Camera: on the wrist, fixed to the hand. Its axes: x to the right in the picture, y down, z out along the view.
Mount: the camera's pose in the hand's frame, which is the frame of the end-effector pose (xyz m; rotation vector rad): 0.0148 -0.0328 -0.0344 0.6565 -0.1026 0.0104
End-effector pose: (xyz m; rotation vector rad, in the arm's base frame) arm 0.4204 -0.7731 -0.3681 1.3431 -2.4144 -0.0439
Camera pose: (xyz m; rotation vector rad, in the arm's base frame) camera 0.4517 -0.7979 -0.3384 -1.5728 2.5705 -0.7409
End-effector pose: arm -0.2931 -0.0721 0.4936 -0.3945 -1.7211 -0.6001
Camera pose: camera -0.2875 -0.1196 0.5074 0.0342 -1.8988 0.0143
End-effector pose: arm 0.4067 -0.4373 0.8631 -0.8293 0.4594 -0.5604
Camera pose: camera 0.3887 -0.4836 0.8661 -0.2244 0.1622 -0.6069
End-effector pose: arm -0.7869 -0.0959 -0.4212 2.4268 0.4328 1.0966
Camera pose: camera -0.8071 -0.0522 -0.4084 -2.7732 -0.7832 -0.8470
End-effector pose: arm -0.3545 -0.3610 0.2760 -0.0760 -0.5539 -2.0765
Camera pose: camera -0.3839 -0.3724 0.2375 0.1974 -1.2638 -1.7930
